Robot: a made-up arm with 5 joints. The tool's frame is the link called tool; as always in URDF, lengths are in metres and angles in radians.
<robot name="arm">
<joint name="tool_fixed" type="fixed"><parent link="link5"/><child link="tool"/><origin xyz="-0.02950 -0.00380 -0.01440" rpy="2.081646 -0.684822 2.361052"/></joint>
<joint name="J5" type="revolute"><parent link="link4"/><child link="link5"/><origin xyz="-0.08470 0.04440 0.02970" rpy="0.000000 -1.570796 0.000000"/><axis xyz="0 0 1"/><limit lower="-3.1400" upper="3.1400" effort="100" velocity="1.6"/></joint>
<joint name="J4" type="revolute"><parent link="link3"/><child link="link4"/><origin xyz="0.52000 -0.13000 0.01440" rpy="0.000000 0.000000 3.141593"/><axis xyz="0 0 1"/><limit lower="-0.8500" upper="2.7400" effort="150" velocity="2.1"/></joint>
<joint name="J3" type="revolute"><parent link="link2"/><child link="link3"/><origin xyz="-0.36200 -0.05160 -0.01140"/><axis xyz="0 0 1"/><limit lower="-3.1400" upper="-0.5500" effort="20" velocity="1.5"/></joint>
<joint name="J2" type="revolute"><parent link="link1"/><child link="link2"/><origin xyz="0.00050 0.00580 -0.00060" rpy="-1.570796 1.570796 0.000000"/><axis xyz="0 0 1"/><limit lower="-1.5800" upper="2.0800" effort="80" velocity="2.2"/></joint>
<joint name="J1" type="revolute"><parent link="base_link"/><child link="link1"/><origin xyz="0.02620 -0.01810 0.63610"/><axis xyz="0 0 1"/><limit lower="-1.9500" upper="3.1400" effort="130" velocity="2.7"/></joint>
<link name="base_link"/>
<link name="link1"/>
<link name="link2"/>
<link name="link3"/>
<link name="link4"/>
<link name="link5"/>
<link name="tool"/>
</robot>
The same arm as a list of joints. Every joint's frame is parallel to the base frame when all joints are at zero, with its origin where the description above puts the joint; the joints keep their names.
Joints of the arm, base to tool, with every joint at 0 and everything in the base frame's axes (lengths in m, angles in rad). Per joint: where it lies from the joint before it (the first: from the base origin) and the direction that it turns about. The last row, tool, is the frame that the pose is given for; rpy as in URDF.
J1: offset 0.0262 -0.0181 0.6361 axis 0 0 1
J2: offset 0.0005 0.0058 -0.0006 axis 0 1 0
J3: offset 0.0516 -0.0114 0.362 axis 0 1 0
J4: offset 0.13 0.0144 -0.52 axis 0 1 0
J5: offset 0.0444 0.0297 -0.0847 axis 0 0 -1
tool: offset -0.0038 -0.0295 0.0144 rpy -1.0599 0.6848 -0.7903
Joint limits (rad, base to tool): -1.95..3.14 -1.58..2.08 -3.14..-0.55 -0.85..2.74 -3.14..3.14

